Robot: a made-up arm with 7 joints. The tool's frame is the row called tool.
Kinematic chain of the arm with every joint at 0, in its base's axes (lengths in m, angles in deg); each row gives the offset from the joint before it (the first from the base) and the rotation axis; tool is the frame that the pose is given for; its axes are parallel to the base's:
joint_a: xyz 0.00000 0.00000 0.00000 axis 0 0.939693 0.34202
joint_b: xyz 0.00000 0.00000 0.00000 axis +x
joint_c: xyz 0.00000 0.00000 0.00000 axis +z
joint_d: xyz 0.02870 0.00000 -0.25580 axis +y
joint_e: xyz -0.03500 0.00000 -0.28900 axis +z
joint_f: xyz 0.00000 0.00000 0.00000 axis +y
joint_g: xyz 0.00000 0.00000 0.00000 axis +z
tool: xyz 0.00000 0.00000 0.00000
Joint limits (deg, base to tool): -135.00..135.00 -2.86..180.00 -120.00..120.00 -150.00..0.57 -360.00..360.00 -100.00..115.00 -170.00..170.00
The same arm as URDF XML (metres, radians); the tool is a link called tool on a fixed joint. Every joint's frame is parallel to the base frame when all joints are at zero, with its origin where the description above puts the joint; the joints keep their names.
<robot name="arm">
  <joint name="joint_a" type="revolute">
    <parent link="base"/>
    <child link="link1"/>
    <origin xyz="0 0 0"/>
    <axis xyz="0 0.9397 0.342"/>
    <limit lower="-2.3562" upper="2.3562"/>
  </joint>
  <joint name="joint_b" type="revolute">
    <parent link="link1"/>
    <child link="link2"/>
    <origin xyz="0 0 0"/>
    <axis xyz="1 0 0"/>
    <limit lower="-0.0499" upper="3.1416"/>
  </joint>
  <joint name="joint_c" type="revolute">
    <parent link="link2"/>
    <child link="link3"/>
    <origin xyz="0 0 0"/>
    <axis xyz="0 0 1"/>
    <limit lower="-2.0944" upper="2.0944"/>
  </joint>
  <joint name="joint_d" type="revolute">
    <parent link="link3"/>
    <child link="link4"/>
    <origin xyz="0.0287 0 -0.2558"/>
    <axis xyz="0 1 0"/>
    <limit lower="-2.618" upper="0.0099"/>
  </joint>
  <joint name="joint_e" type="revolute">
    <parent link="link4"/>
    <child link="link5"/>
    <origin xyz="-0.035 0 -0.289"/>
    <axis xyz="0 0 1"/>
    <limit lower="-6.2832" upper="6.2832"/>
  </joint>
  <joint name="joint_f" type="revolute">
    <parent link="link5"/>
    <child link="link6"/>
    <origin xyz="0 0 0"/>
    <axis xyz="0 1 0"/>
    <limit lower="-1.7453" upper="2.0071"/>
  </joint>
  <joint name="joint_g" type="revolute">
    <parent link="link6"/>
    <child link="link7"/>
    <origin xyz="0 0 0"/>
    <axis xyz="0 0 1"/>
    <limit lower="-2.9671" upper="2.9671"/>
  </joint>
  <joint name="tool_joint" type="fixed">
    <parent link="link7"/>
    <child link="tool"/>
    <origin xyz="0 0 0"/>
  </joint>
  <link name="base"/>
  <link name="link1"/>
  <link name="link2"/>
  <link name="link3"/>
  <link name="link4"/>
  <link name="link5"/>
  <link name="link6"/>
  <link name="link7"/>
  <link name="tool"/>
</robot>

